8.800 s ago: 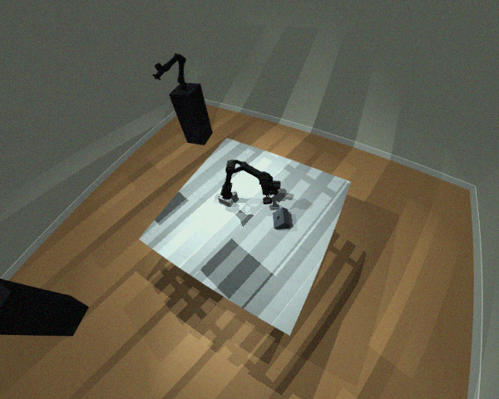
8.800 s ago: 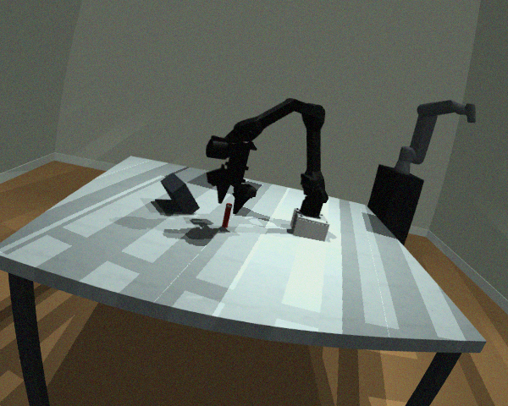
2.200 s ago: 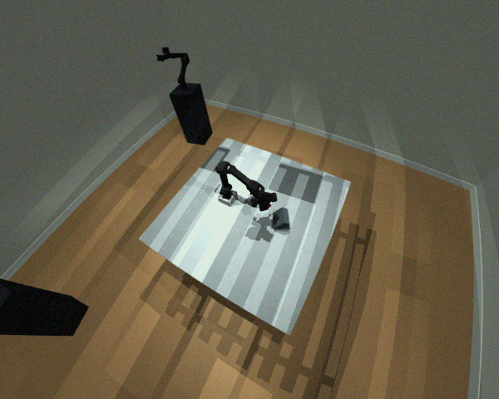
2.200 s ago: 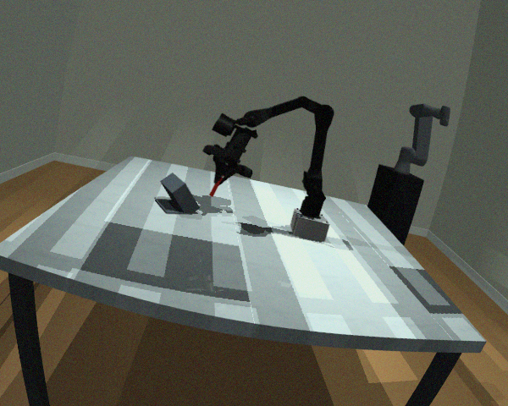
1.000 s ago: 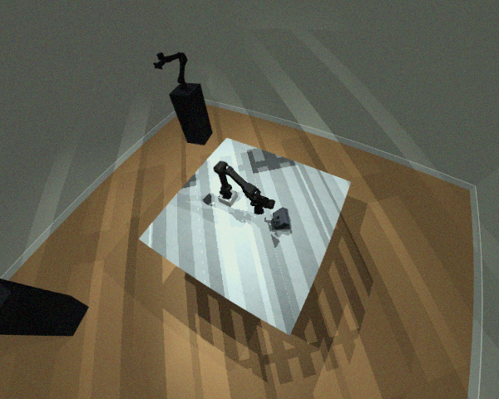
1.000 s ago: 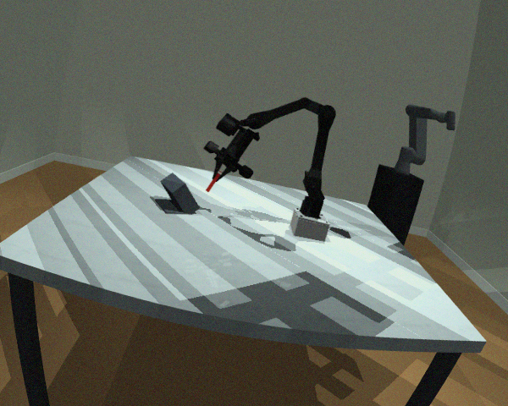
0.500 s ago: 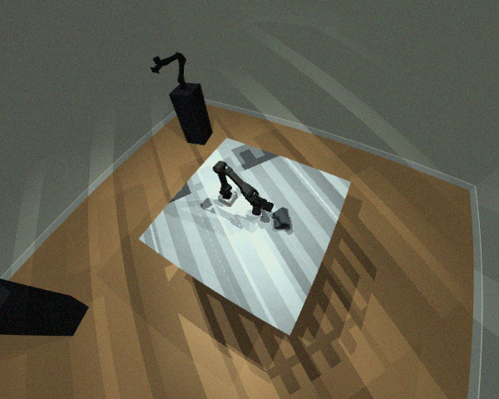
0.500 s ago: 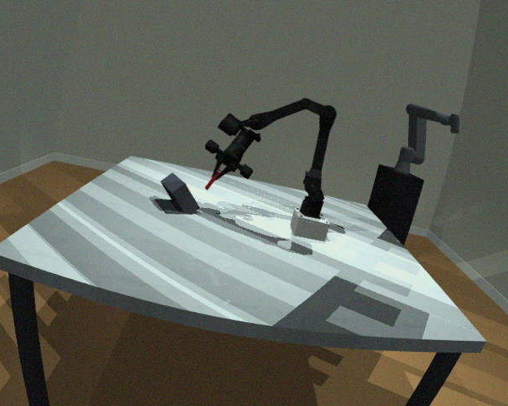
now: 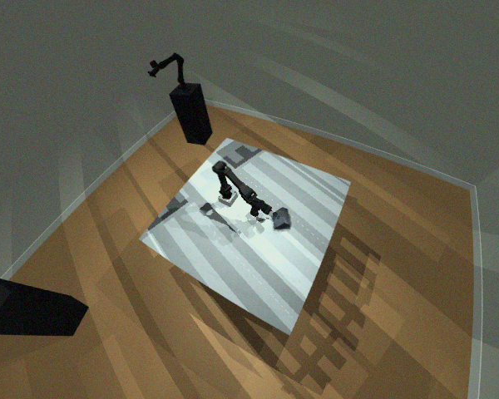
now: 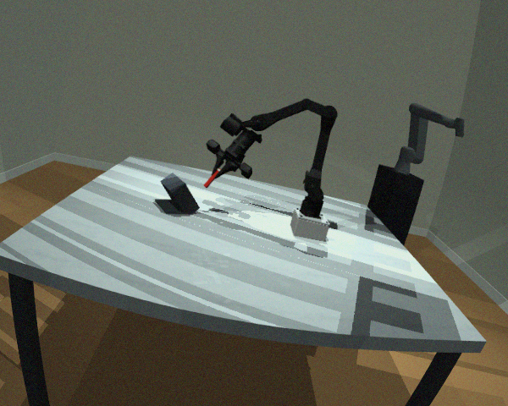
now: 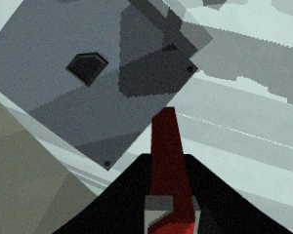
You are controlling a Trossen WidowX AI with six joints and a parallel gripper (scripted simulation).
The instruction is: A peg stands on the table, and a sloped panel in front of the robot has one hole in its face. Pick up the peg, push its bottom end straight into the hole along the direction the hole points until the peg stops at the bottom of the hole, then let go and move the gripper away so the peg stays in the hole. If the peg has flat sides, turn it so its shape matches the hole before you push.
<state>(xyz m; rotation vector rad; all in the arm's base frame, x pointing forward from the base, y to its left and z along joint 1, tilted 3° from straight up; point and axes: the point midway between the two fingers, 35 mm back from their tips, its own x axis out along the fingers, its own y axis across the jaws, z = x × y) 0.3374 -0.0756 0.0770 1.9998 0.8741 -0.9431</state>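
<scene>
Now: the grey sloped panel 100 mm ahead of my gripper tip, 10 mm to the right of it and 80 mm below it. The rest, counted from my gripper tip: red square-sided peg: 10 mm behind, 10 mm above.
</scene>
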